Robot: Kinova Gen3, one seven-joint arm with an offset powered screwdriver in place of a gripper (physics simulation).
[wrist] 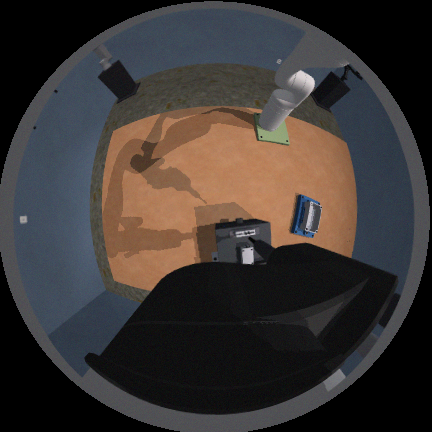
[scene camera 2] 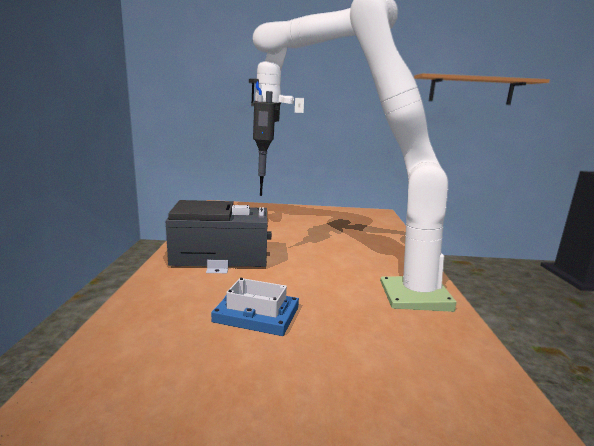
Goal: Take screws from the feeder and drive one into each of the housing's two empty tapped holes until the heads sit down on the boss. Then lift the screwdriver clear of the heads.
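My screwdriver [scene camera 2: 261,194] [wrist: 251,240] points straight down, its thin black bit tip in the air a little above the right end of the feeder's top. The tip is too small to tell whether it holds a screw. The dark screw feeder [scene camera 2: 215,245] [wrist: 225,242] has a small pale pick-up block [scene camera 2: 261,212] with a dark spot on it. The light grey open-topped housing [scene camera 2: 250,303] [wrist: 306,220] sits upright in the blue fixture [scene camera 2: 250,325] [wrist: 299,215], in front of the feeder. Dark spots show at its corners; which are screws or empty holes, I cannot tell.
A small grey bracket [scene camera 2: 217,266] stands at the feeder's front foot. The arm's green base plate [scene camera 2: 420,301] [wrist: 272,137] is at the right of the table in the scene view. A wooden shelf [scene camera 2: 480,78] hangs on the back wall.
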